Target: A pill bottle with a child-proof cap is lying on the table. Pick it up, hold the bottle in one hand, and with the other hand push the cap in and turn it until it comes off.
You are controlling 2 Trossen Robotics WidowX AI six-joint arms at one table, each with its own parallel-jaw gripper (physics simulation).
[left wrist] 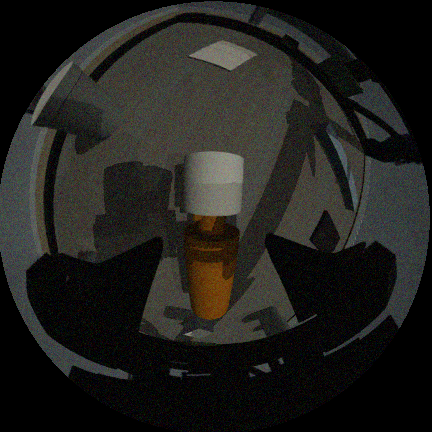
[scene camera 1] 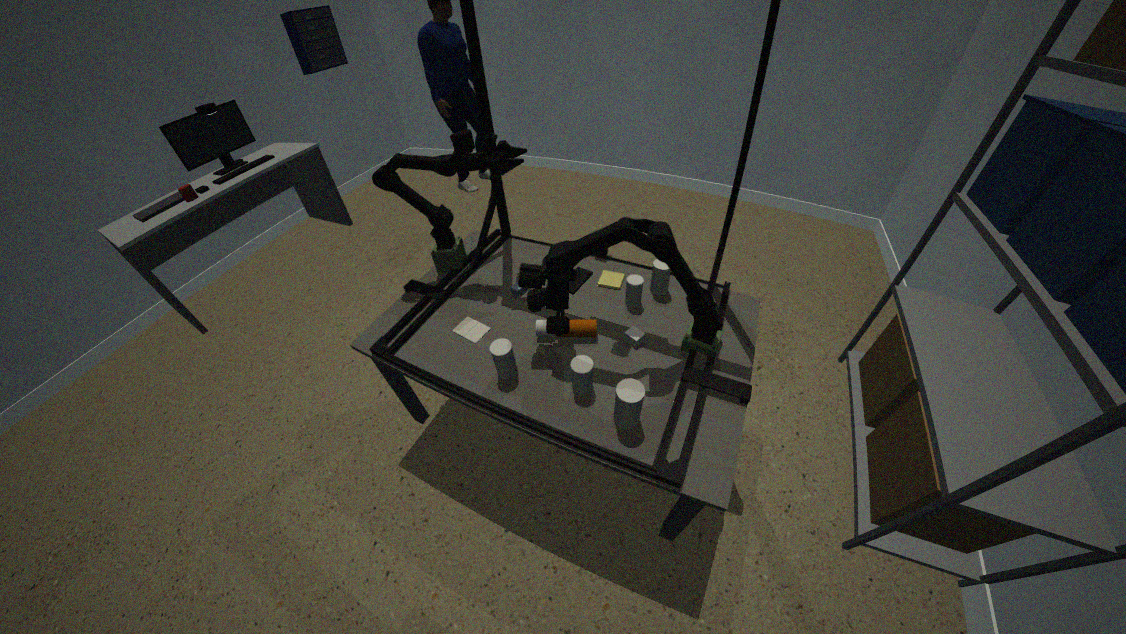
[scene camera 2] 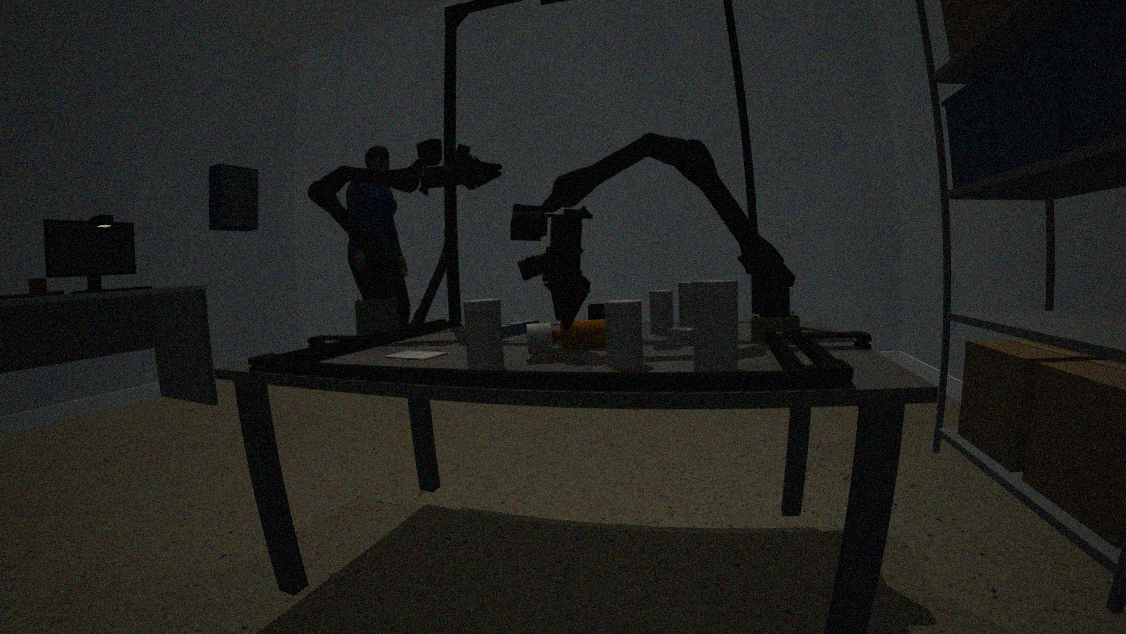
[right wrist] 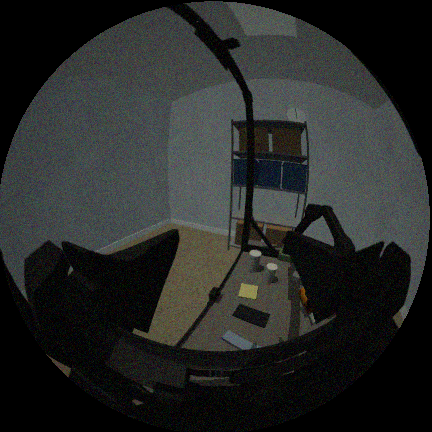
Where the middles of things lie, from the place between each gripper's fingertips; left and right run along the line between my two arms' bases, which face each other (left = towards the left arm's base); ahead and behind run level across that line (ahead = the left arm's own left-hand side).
Scene:
Right now the flat blue-grey box (left wrist: 325, 133) is 41 cm below my right hand, 10 cm ahead of it and 5 cm to the left of it. Also, from my right hand: white cap (left wrist: 212, 180) 40 cm below, 32 cm ahead, 22 cm to the left; then orange pill bottle (left wrist: 210, 245) 40 cm below, 28 cm to the left, 28 cm ahead; then black flat card (left wrist: 325, 236) 42 cm below, 19 cm to the left, 5 cm ahead.
The orange pill bottle lies 30 mm to the left of my left hand, 20 mm below it and 20 mm behind it. From my left hand the other things lie so: pale card (left wrist: 224, 54): 270 mm to the right, 110 mm ahead, 50 mm below; then white cap: 40 mm to the right, 20 mm below, 20 mm ahead; then black flat card: 250 mm behind, 70 mm to the right, 40 mm below.

